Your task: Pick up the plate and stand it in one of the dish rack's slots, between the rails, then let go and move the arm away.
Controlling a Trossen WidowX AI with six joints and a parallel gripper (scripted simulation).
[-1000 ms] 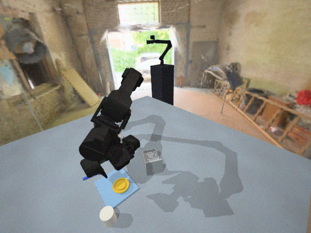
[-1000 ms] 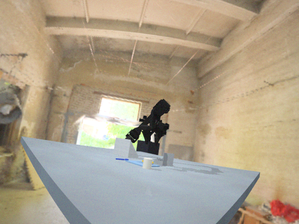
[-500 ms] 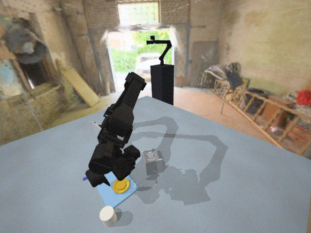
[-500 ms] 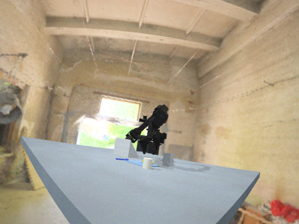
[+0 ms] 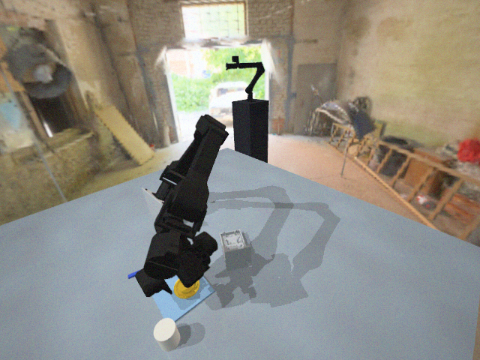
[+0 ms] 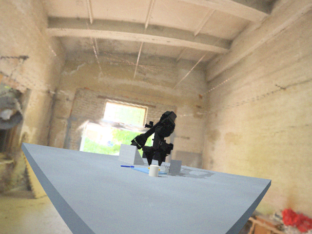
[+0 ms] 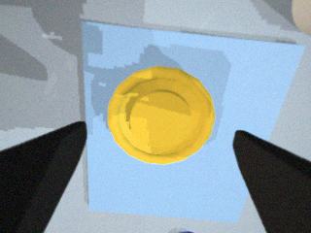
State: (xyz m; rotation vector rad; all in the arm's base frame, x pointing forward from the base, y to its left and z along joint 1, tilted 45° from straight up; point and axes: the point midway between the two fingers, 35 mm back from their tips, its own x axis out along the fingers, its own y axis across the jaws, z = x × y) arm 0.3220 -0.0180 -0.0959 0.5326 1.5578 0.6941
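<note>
Right now the yellow plate is 2 cm below my gripper tip. Also, from my gripper tip: light blue mat 2 cm behind, 2 cm to the right, 3 cm below; blue spoon 14 cm behind, 7 cm to the right, 3 cm below; cream cup 8 cm ahead, 9 cm to the right, 1 cm below.
</note>
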